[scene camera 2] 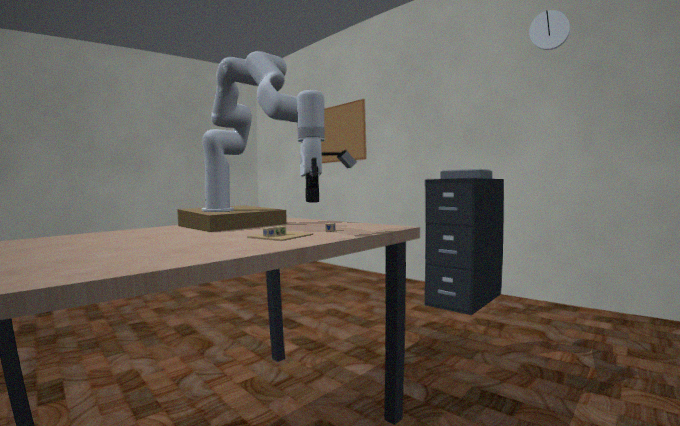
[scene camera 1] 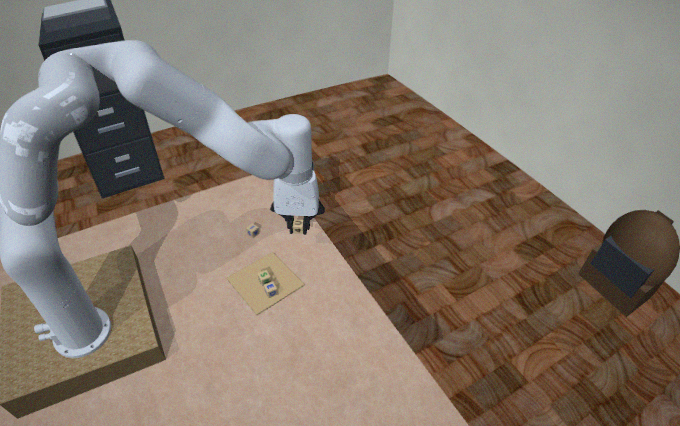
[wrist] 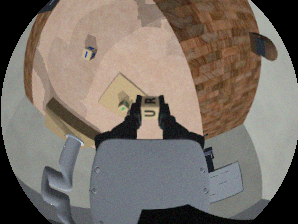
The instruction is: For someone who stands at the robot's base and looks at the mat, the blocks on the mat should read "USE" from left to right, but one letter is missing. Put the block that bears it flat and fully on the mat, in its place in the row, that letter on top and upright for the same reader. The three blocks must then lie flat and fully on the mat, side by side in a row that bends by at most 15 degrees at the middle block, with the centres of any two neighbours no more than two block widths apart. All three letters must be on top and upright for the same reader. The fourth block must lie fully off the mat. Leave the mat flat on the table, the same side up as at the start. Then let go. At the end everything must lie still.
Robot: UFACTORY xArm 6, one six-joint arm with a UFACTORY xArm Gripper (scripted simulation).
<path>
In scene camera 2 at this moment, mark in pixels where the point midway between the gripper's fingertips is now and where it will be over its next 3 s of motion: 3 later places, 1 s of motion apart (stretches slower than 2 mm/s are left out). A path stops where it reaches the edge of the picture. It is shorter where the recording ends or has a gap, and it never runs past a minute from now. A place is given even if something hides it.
The gripper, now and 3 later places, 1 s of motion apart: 312, 202; 306, 200; 300, 199; 294, 199
</path>
